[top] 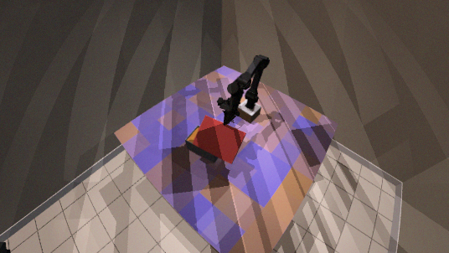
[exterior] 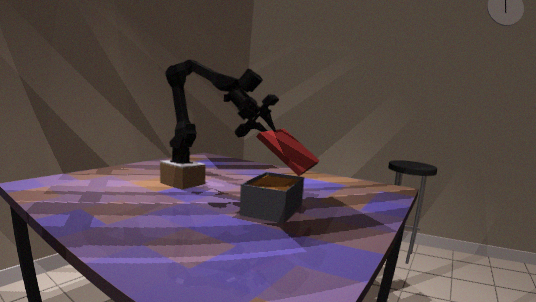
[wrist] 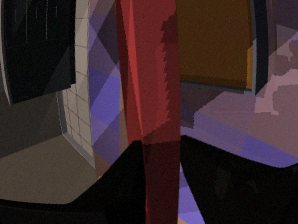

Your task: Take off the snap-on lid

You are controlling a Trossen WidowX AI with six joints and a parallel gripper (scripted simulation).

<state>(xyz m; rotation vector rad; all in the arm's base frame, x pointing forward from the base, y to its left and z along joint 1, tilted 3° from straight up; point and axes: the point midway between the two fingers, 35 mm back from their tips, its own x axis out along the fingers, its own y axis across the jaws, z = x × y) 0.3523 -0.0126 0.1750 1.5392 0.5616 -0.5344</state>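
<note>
The red lid is 7 cm ahead of my gripper tip and 4 cm below it. Also, from my gripper tip: dark grey storage box 5 cm ahead, 10 cm to the right, 18 cm below.
</note>
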